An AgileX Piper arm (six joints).
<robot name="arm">
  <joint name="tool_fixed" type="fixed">
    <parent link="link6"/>
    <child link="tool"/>
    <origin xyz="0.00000 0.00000 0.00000" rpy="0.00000 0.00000 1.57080"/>
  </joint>
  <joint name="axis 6" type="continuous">
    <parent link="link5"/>
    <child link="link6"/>
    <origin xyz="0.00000 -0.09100 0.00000" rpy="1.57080 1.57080 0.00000"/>
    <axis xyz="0 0 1"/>
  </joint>
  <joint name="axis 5" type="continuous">
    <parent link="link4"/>
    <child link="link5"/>
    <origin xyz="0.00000 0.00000 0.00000" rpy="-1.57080 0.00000 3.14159"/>
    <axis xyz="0 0 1"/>
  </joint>
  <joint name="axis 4" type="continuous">
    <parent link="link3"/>
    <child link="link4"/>
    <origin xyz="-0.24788 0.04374 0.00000" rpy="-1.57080 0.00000 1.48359"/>
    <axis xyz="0 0 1"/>
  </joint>
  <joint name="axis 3" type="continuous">
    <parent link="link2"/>
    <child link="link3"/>
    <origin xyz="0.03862 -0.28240 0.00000" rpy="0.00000 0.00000 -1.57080"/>
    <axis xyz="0 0 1"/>
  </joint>
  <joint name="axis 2" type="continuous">
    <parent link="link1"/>
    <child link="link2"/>
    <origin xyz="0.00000 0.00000 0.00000" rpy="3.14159 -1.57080 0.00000"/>
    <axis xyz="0 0 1"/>
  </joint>
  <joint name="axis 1" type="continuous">
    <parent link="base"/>
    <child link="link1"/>
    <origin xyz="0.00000 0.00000 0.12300" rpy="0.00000 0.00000 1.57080"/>
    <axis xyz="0 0 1"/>
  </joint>
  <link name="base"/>
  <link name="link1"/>
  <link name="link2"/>
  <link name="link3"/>
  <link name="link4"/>
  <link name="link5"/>
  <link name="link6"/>
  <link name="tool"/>
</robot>
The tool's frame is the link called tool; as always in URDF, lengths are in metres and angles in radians. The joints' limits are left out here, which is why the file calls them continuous.
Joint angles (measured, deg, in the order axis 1, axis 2, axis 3, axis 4, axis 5, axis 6), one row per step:
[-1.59, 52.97, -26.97, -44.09, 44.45, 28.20]
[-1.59, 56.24, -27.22, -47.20, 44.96, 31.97]
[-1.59, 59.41, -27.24, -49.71, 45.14, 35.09]
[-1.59, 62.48, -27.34, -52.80, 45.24, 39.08]
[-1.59, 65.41, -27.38, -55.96, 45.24, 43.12]
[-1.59, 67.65, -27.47, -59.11, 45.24, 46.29]
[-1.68, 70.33, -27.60, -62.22, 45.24, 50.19]
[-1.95, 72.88, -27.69, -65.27, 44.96, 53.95]
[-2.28, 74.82, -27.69, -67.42, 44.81, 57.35]
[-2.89, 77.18, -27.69, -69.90, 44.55, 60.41]
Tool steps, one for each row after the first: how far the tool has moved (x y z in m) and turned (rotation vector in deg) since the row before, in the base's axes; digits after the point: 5 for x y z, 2 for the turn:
[0.00713, -0.00304, -0.00522, -1.21, 1.51, -1.88]
[0.00646, -0.00220, -0.00675, -0.92, 1.64, -1.31]
[0.00667, -0.00245, -0.00595, -1.11, 0.86, -1.49]
[0.00631, -0.00225, -0.00608, -1.13, 0.59, -1.26]
[0.00533, -0.00206, -0.00402, -1.43, 0.29, -0.49]
[0.00597, -0.00218, -0.00551, -1.09, 0.17, -0.97]
[0.00567, -0.00230, -0.00570, -0.89, -0.02, -0.74]
[0.00364, -0.00206, -0.00495, -0.36, -0.30, -1.12]
[0.00401, -0.00302, -0.00639, -0.58, 0.29, -0.80]

